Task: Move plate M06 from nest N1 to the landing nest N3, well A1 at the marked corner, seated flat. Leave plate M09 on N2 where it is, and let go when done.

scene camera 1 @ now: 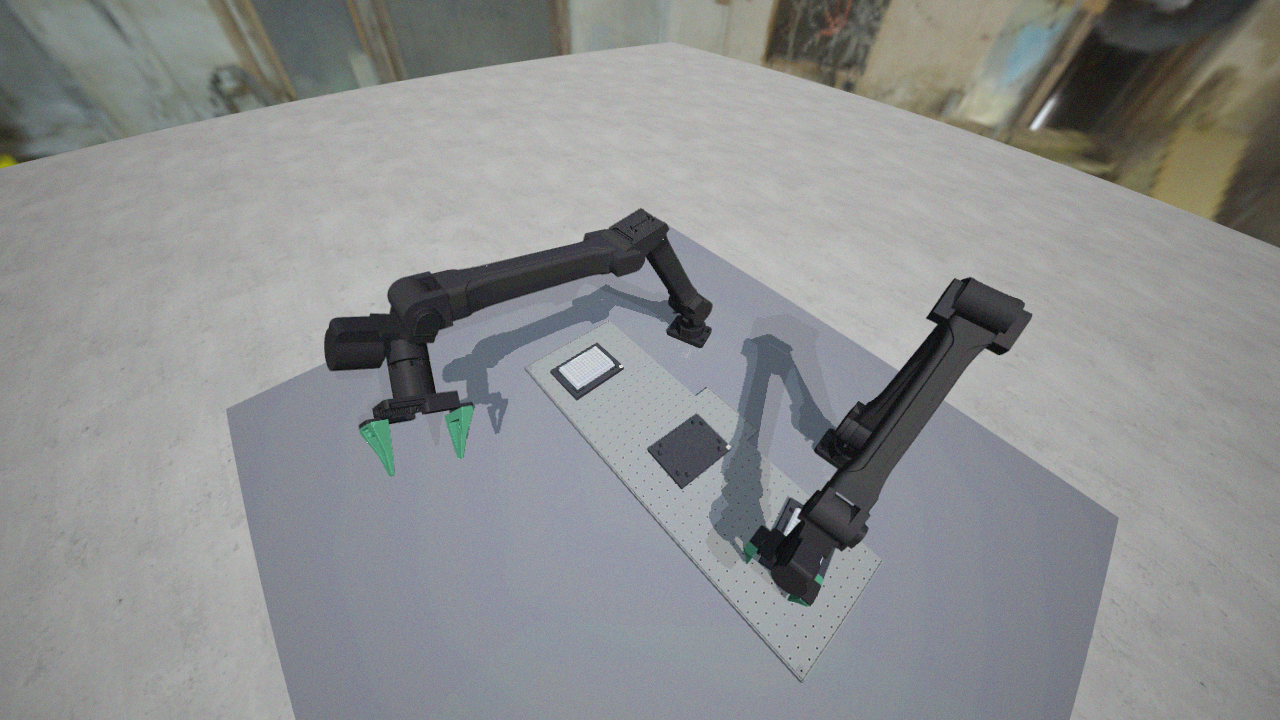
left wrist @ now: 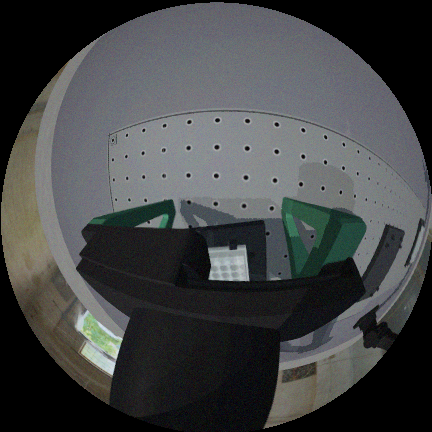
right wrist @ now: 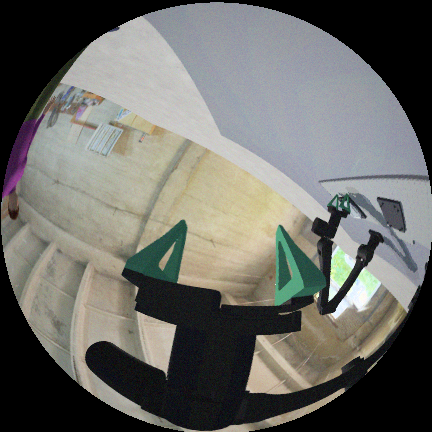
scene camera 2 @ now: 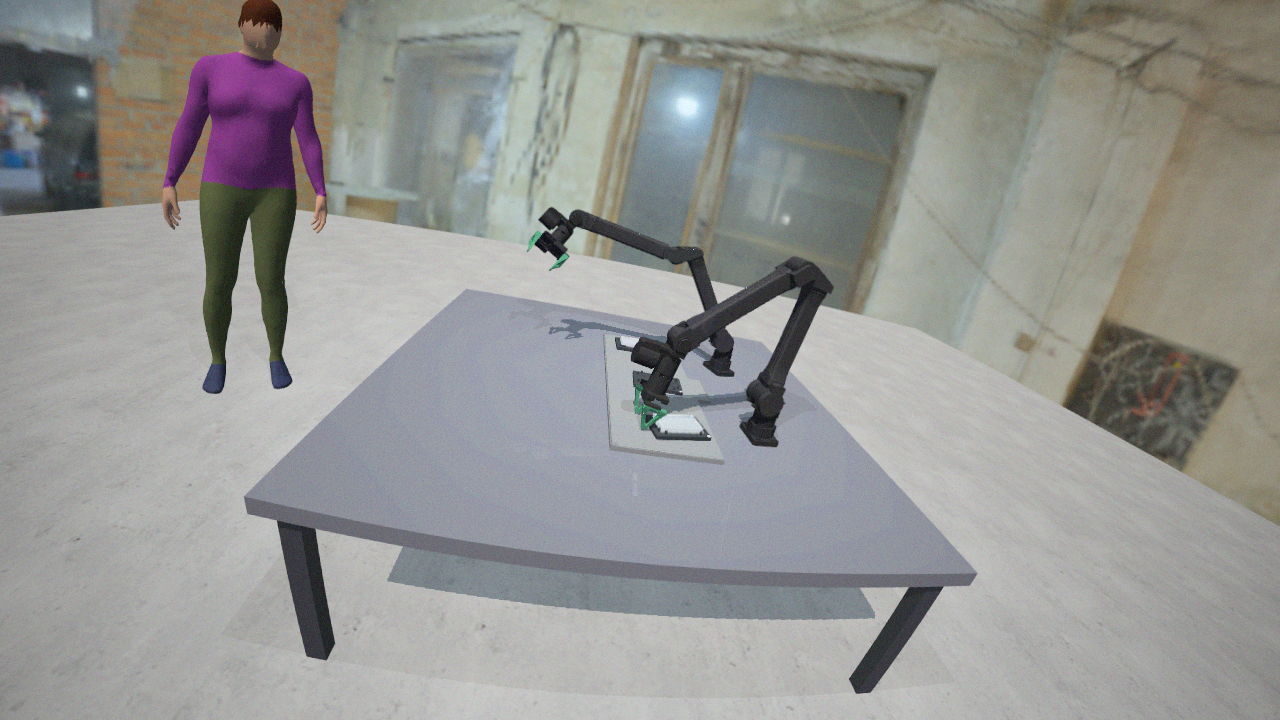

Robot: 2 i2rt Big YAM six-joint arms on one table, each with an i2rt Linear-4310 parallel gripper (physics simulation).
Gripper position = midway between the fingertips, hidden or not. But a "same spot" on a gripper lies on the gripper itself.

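Labels:
Scene camera 1 shows my right gripper, as does scene camera 2; on this gripper, (scene camera 1: 439,409) and (scene camera 2: 557,246) are the same spot. My right gripper is also visible in the right wrist view (230,225). In the left wrist view the right gripper is out of frame.

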